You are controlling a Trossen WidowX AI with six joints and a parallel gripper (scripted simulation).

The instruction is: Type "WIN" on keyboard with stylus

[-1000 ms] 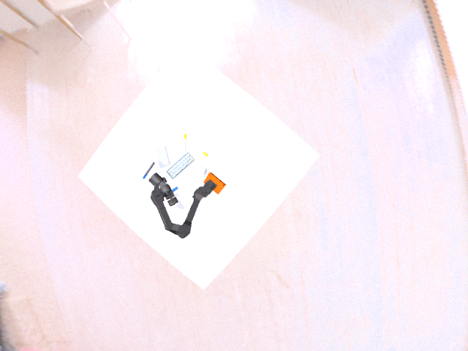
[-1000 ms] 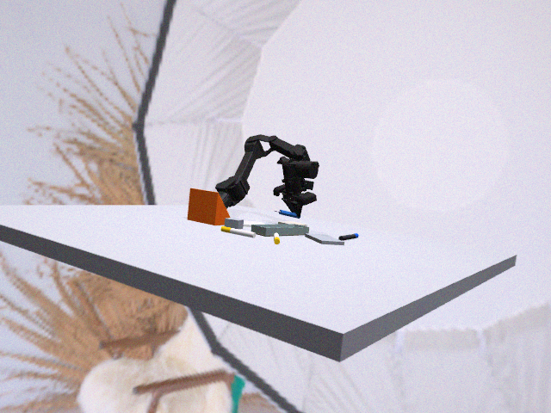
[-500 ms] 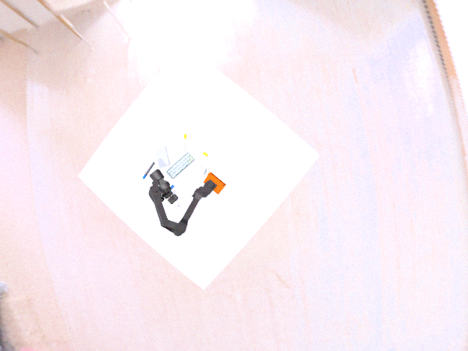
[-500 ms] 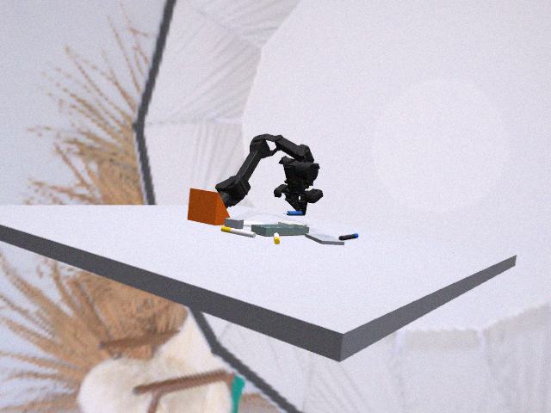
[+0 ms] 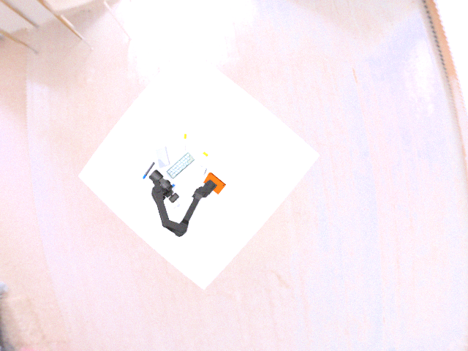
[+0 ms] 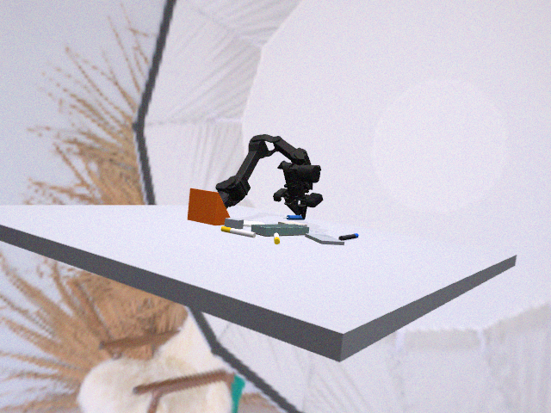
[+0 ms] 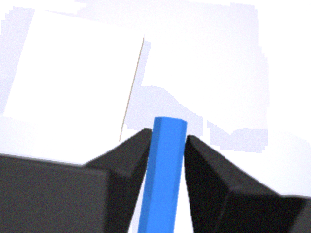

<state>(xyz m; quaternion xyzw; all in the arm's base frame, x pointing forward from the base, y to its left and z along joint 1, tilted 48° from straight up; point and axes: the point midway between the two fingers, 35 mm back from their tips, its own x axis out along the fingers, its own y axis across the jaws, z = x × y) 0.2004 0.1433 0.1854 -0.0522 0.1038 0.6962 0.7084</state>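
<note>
The blue stylus lies 7 cm to the right of my gripper tip. The rest, counted from my gripper tip: flat grey block: 19 cm ahead, 16 cm to the right, 4 cm below; W key: 24 cm to the right, 3 cm below, 3 cm ahead.
</note>
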